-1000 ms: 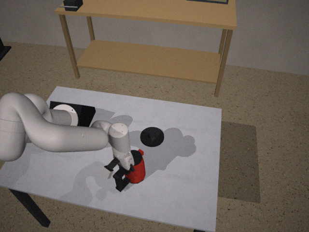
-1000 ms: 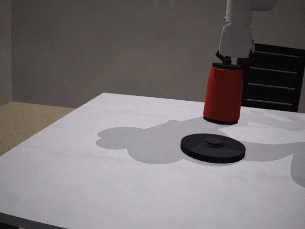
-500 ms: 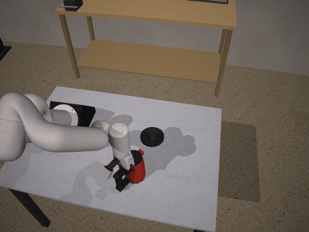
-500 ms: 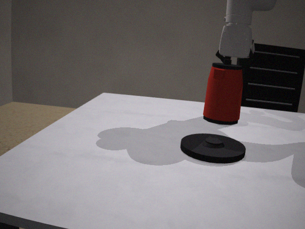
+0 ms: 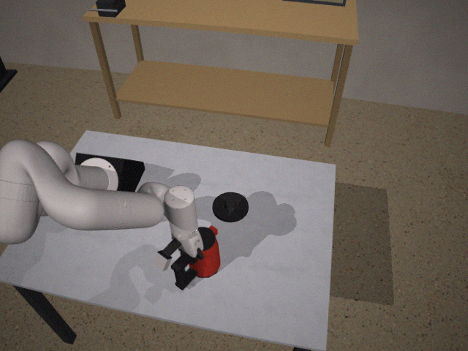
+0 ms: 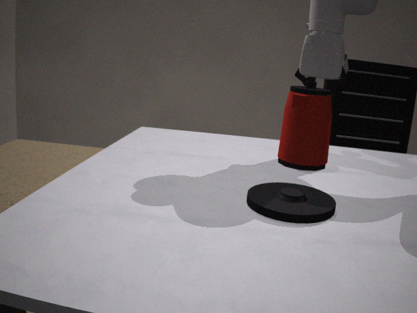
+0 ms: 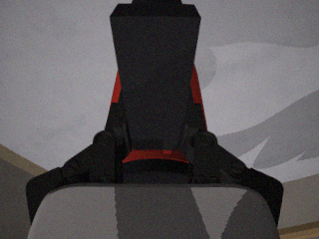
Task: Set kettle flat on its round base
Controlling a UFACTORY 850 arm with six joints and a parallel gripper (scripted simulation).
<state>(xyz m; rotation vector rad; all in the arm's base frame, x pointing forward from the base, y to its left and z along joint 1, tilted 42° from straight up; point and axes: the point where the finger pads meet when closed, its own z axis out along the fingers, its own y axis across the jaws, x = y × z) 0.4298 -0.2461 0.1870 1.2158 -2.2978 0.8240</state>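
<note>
The red kettle is 2 cm ahead of my hand, 3 cm to the left of it and 5 cm below it. The rest, counted from my hand: round black base (11 cm ahead, 33 cm to the left, 14 cm below).
</note>
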